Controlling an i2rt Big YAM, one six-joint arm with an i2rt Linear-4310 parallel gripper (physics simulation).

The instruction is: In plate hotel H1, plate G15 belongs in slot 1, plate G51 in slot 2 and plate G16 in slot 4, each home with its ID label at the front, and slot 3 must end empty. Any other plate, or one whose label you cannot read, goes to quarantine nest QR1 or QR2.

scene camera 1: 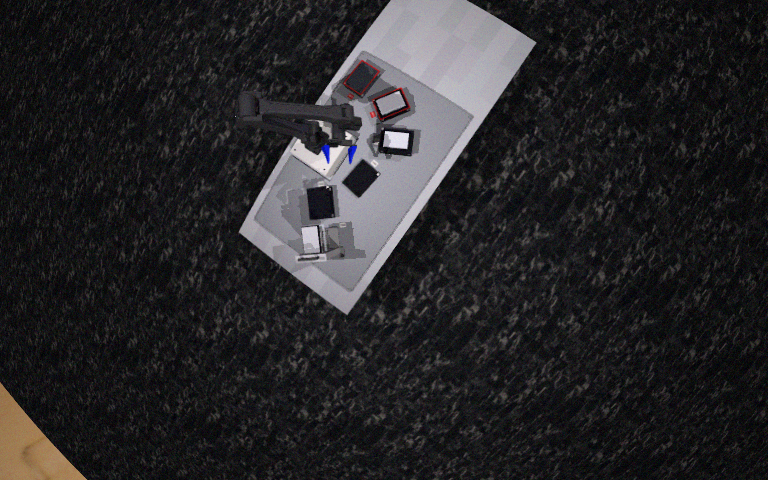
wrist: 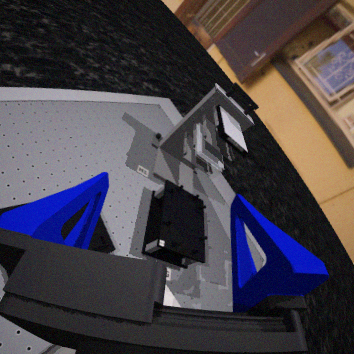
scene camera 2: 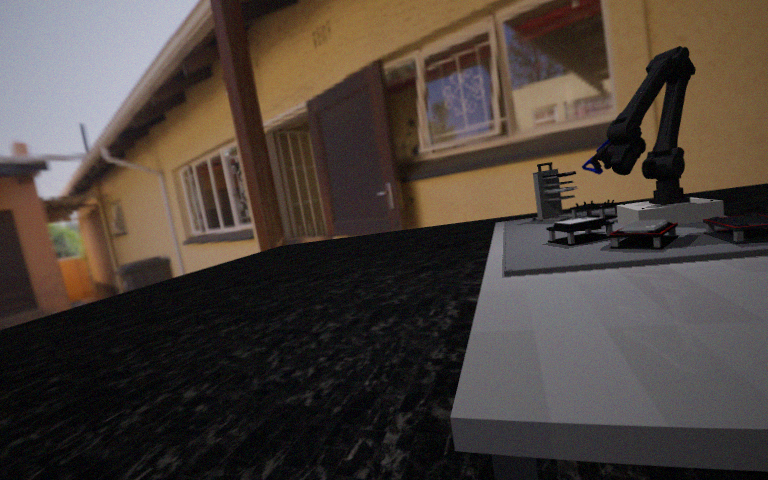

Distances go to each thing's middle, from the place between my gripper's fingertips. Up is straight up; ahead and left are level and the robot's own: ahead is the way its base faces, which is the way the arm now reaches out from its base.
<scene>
Right now the black nest block (scene camera 1: 363,175) is 5 cm ahead of my hand, 1 cm to the left of it and 25 cm below it.
</scene>
